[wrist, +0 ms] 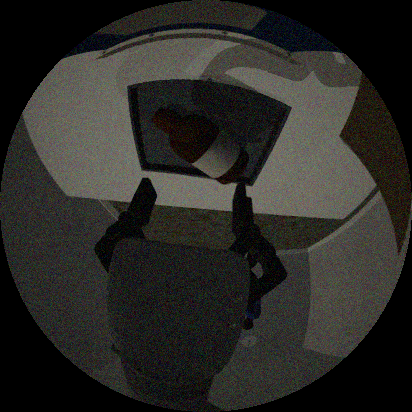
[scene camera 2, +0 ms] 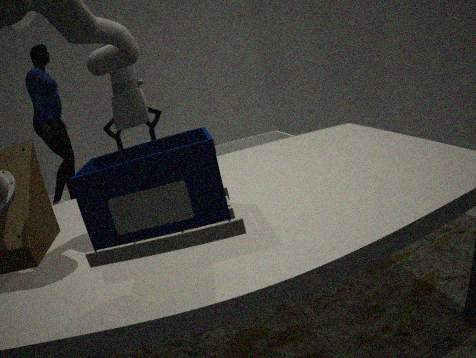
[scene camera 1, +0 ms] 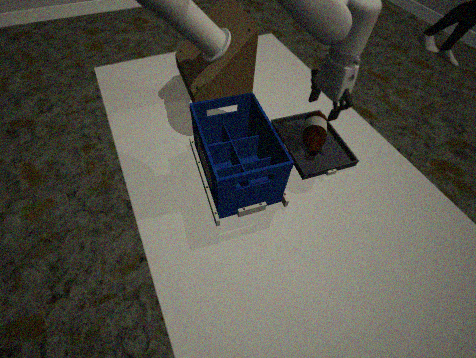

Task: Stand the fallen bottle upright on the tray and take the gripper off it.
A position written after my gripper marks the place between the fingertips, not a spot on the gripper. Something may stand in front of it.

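My gripper (scene camera 1: 321, 110) is visible; so is the same gripper (wrist: 191, 187) in the wrist view, and again the gripper (scene camera 2: 137, 148). A brown bottle (scene camera 1: 315, 125) and a dark tray (scene camera 1: 331, 153) are visible to me as well.
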